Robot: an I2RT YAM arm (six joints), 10 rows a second.
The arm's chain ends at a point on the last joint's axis. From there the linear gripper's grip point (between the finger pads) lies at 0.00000 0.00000 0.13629 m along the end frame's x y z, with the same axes.
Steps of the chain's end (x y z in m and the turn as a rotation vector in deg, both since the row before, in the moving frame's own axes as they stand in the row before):
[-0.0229 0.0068 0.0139 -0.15 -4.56 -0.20]
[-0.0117 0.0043 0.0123 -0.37 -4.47 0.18]
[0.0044 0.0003 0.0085 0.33 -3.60 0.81]
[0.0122 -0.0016 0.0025 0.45 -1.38 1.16]
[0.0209 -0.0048 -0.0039 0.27 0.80 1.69]
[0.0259 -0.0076 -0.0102 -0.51 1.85 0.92]
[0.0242 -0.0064 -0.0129 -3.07 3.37 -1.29]
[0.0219 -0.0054 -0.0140 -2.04 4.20 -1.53]
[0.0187 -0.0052 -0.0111 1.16 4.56 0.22]
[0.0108 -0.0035 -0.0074 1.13 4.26 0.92]
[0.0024 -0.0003 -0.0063 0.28 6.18 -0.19]
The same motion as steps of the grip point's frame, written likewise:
[-0.0337 0.0072 0.0135 -0.15 -4.56 -0.20]
[-0.0223 0.0052 0.0119 -0.37 -4.47 0.18]
[-0.0042 -0.0005 0.0082 0.33 -3.60 0.81]
[0.0089 -0.0027 0.0025 0.45 -1.38 1.16]
[0.0228 -0.0054 -0.0039 0.27 0.80 1.69]
[0.0303 -0.0064 -0.0103 -0.51 1.85 0.92]
[0.0323 0.0008 -0.0133 -3.07 3.37 -1.29]
[0.0319 -0.0007 -0.0145 -2.04 4.20 -1.53]
[0.0295 -0.0079 -0.0116 1.16 4.56 0.22]
[0.0209 -0.0061 -0.0078 1.13 4.26 0.92]
[0.0171 -0.0010 -0.0071 0.28 6.18 -0.19]

